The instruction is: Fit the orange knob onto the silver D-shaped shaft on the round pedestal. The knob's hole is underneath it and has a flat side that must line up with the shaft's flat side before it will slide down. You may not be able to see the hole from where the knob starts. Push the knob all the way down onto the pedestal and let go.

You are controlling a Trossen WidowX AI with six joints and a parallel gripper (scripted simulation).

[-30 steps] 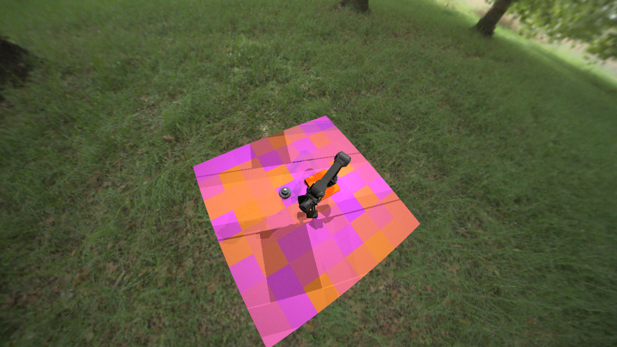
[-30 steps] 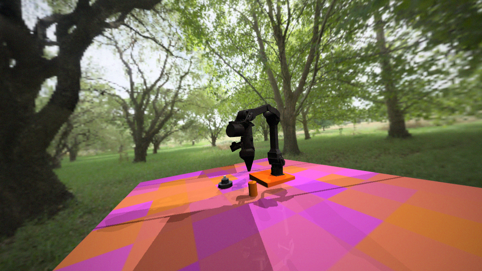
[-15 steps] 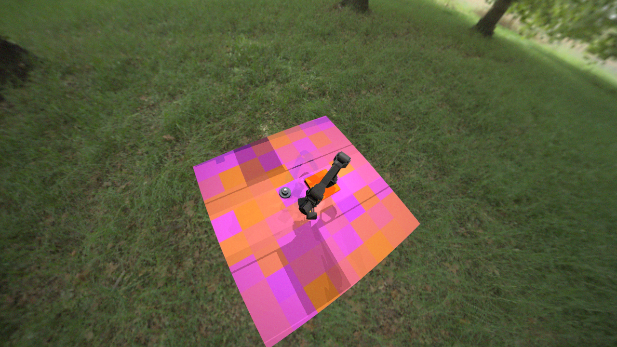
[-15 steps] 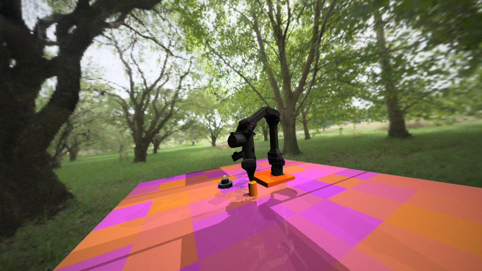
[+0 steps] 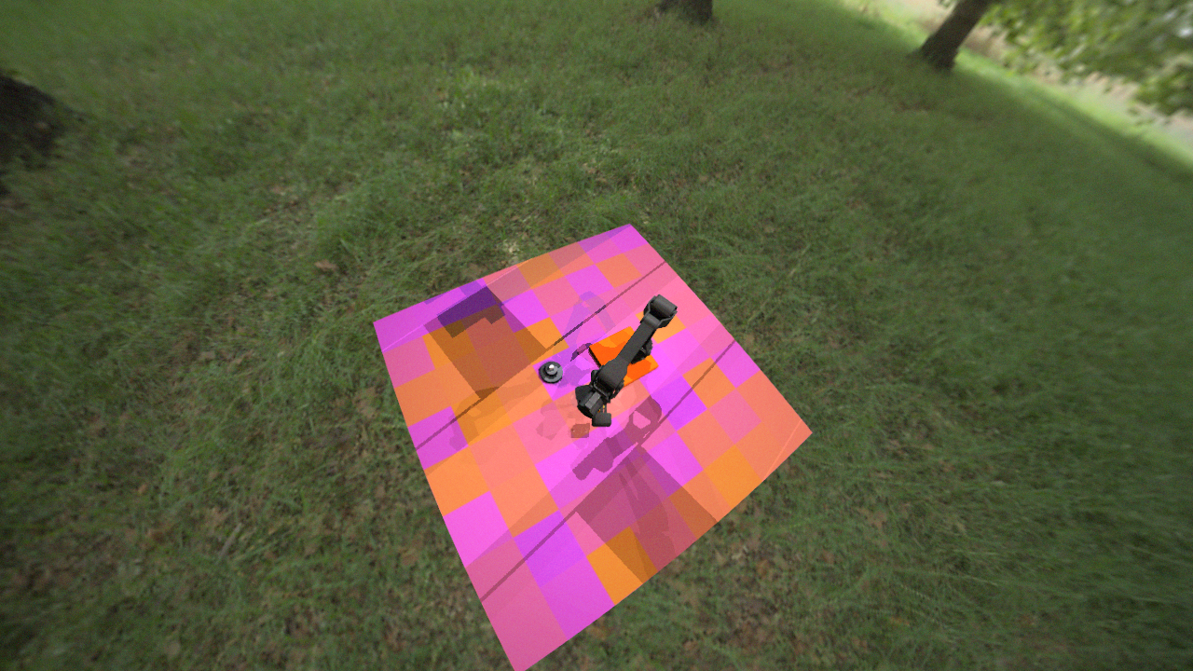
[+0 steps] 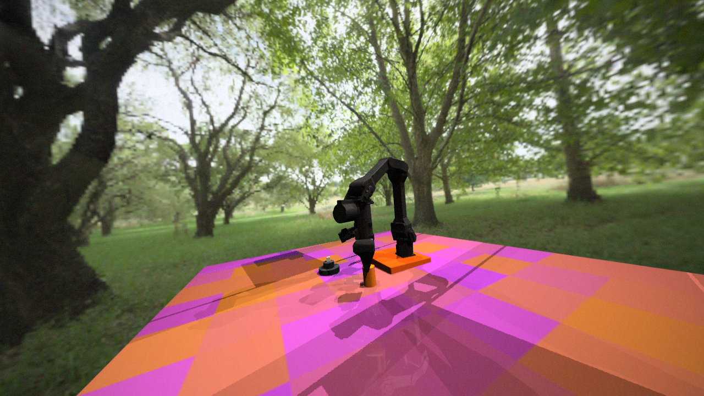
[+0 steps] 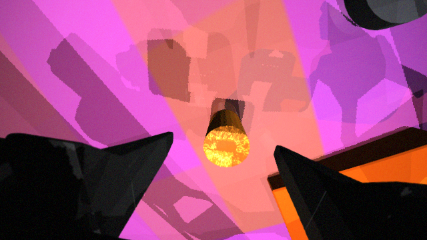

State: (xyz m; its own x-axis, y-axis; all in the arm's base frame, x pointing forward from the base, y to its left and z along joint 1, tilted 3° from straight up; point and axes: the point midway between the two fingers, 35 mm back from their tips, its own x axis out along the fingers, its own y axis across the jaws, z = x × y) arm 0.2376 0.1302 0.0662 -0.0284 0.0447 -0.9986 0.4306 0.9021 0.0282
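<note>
Now: the orange knob 20 mm below my gripper tip. The rest, counted from my gripper tip: round pedestal 90 mm ahead, 200 mm to the right, 30 mm below.
</note>
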